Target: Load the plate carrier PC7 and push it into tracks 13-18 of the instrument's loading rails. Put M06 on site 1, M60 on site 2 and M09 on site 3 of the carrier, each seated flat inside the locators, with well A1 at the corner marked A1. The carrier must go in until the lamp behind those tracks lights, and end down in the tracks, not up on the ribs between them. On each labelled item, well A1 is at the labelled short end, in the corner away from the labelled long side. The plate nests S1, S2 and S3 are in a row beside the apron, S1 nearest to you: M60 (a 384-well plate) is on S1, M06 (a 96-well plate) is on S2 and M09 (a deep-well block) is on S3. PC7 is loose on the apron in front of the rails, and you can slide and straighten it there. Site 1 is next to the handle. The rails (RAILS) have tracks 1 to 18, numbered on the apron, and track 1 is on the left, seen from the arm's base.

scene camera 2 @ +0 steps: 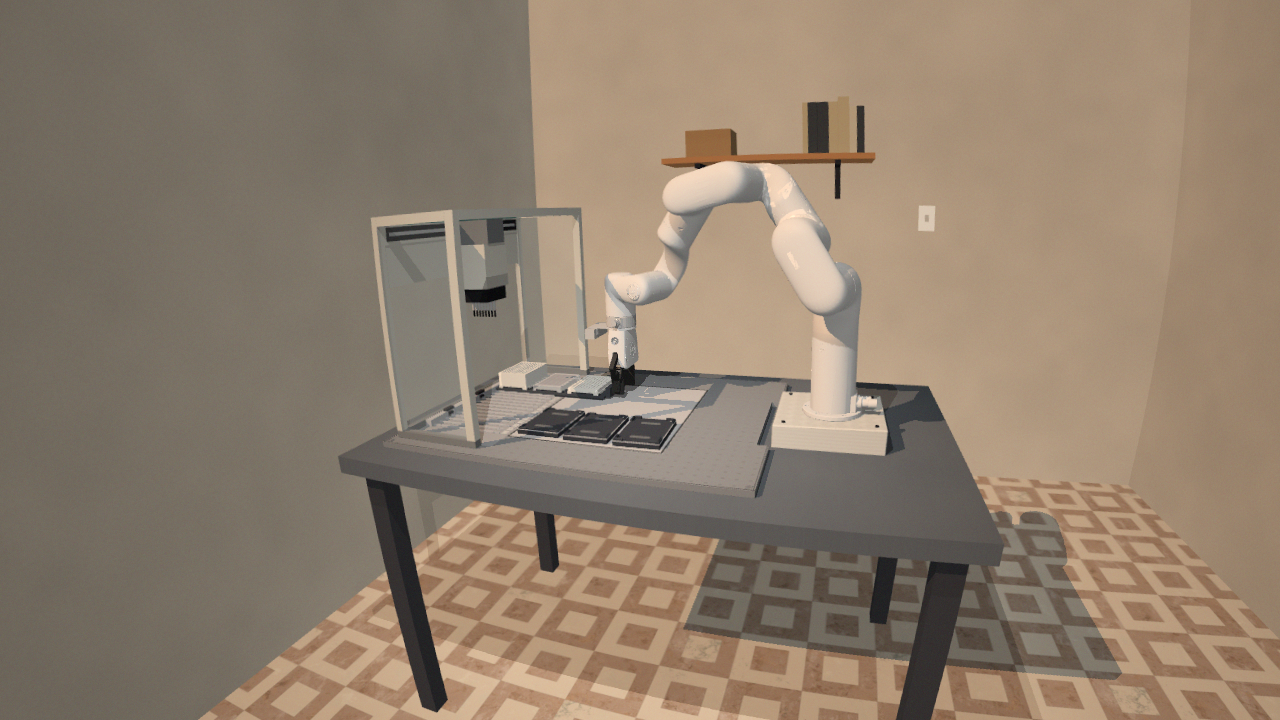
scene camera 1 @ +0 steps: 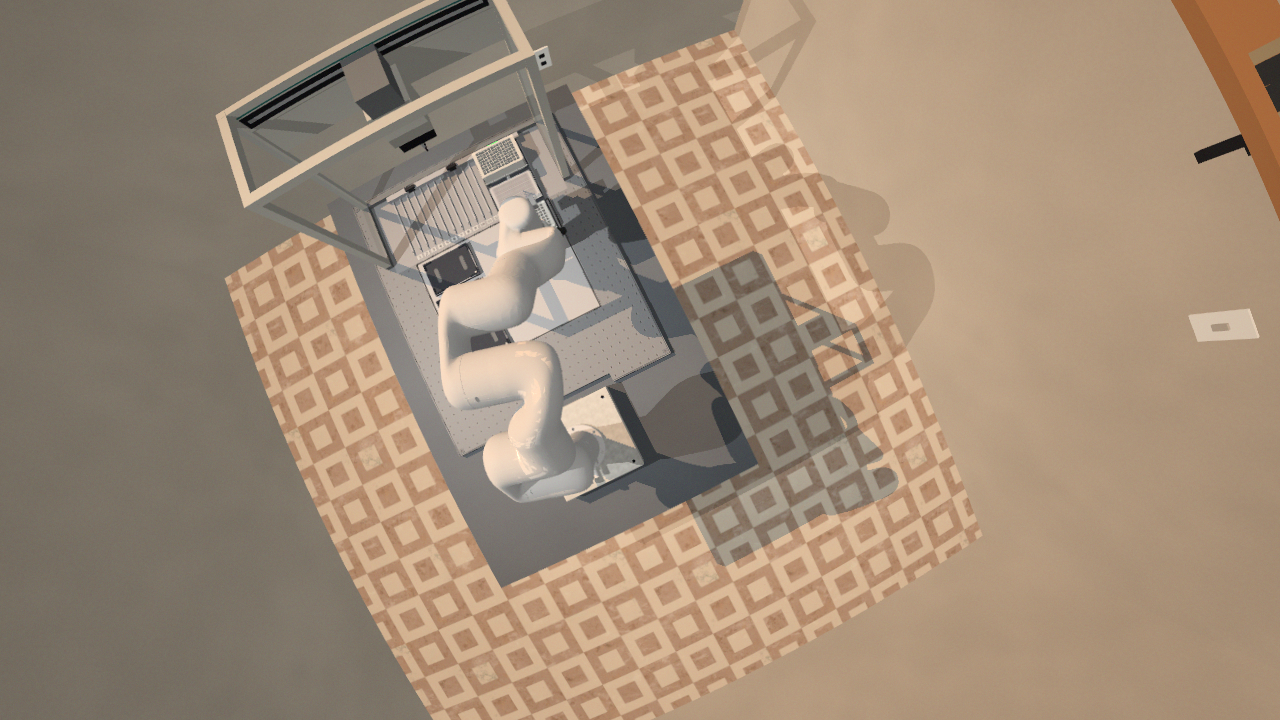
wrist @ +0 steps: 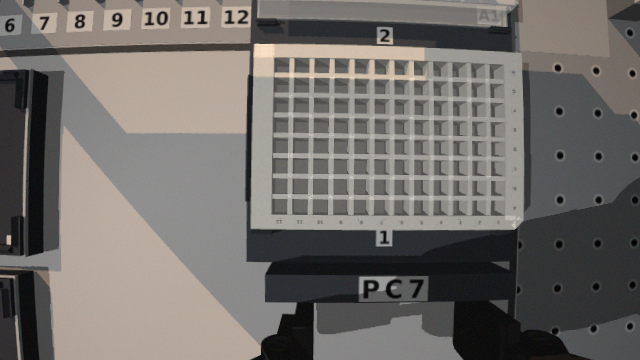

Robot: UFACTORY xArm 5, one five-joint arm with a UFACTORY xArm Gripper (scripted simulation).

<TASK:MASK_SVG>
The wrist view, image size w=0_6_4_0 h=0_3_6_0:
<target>my gripper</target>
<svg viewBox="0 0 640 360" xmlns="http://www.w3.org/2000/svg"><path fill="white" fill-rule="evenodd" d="M314 303L297 303L295 317L294 314L282 314L277 334L264 338L261 343L261 355L251 360L313 360ZM454 301L453 346L463 360L591 360L570 354L563 341L551 333L541 330L526 330L522 333L520 322L488 300Z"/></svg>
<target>plate carrier PC7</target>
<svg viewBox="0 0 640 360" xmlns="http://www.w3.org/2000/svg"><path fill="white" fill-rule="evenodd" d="M252 0L246 118L246 262L272 262L265 274L265 302L399 303L514 300L515 273L492 263L513 261L514 230L291 230L250 228L254 44L407 46L512 52L511 13L507 14L508 27L491 26L488 29L395 23L282 21L276 18L257 18L257 2Z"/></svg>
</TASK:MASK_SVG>
